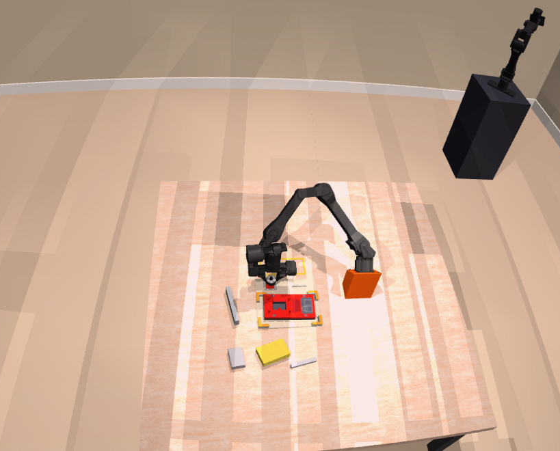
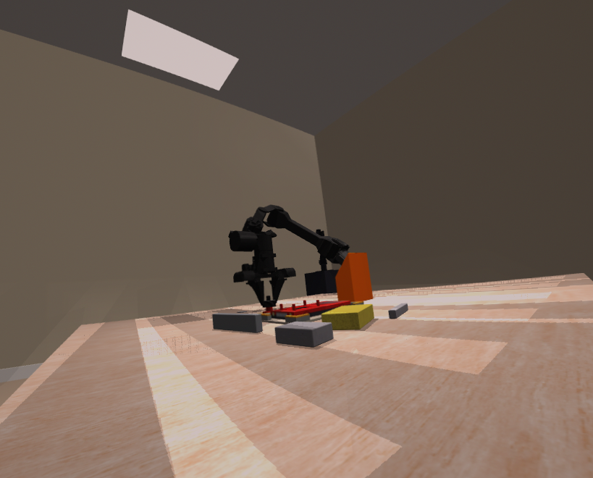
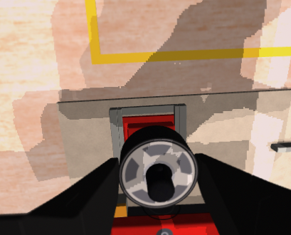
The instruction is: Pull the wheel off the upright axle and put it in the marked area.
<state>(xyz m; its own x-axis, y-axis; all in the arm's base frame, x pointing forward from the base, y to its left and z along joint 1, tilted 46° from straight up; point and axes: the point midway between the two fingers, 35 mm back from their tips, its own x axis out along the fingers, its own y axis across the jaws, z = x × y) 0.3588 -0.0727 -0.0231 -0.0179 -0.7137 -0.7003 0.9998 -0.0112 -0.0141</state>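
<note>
Right now my gripper tip is right at the wheel. Also, from my gripper tip: grey block 15 cm ahead, 33 cm to the left, 2 cm below; mount right at my gripper tip; yellow block 1 cm ahead, 31 cm to the left, 2 cm below.
</note>
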